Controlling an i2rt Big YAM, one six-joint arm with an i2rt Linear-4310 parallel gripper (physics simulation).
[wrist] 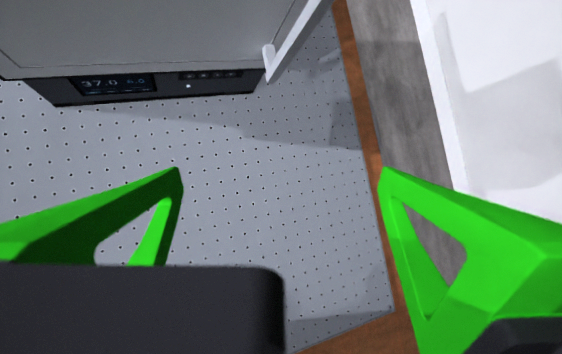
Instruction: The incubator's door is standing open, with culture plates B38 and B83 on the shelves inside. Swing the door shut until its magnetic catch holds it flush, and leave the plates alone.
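Places are measured from the arm's base along level axes (x right, y ahead, z up), in metres.
Pixels of known places: gripper, fingertip midpoint: (280,178).
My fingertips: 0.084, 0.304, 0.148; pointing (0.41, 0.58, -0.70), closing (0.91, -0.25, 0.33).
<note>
For each thing: its top centre in the pictures, then the offset to it from my fingertips, as dx, dy, dz. "pt": a spot on its surface instead. Level surfaces: height alone.
- incubator, surface spot: (140,37) pt -0.047, +0.172, -0.161
- door, surface spot: (296,40) pt +0.086, +0.123, -0.100
- grey perforated table surface, surface height: dz -0.378
The incubator (140,37) is at the upper left in the wrist view, seen from above. Its grey top and a dark front panel with a lit 37.0 display show. The door (296,40) appears as a narrow pale strip, slanting up and right from near the incubator's front right corner; it stands open. A small pale upright piece is at the strip's near end. The shelves and plates B38 and B83 do not show. My gripper (280,178) is open and empty, its green fingers wide apart, nearer the camera than the incubator and door and apart from both.
A grey perforated table surface (240,200) lies below the gripper, with a brown wooden edge (367,127) along its right side. Beyond it are grey floor (405,100) and a large white object (505,45) at the right. A dark block (135,310) covers the lower left.
</note>
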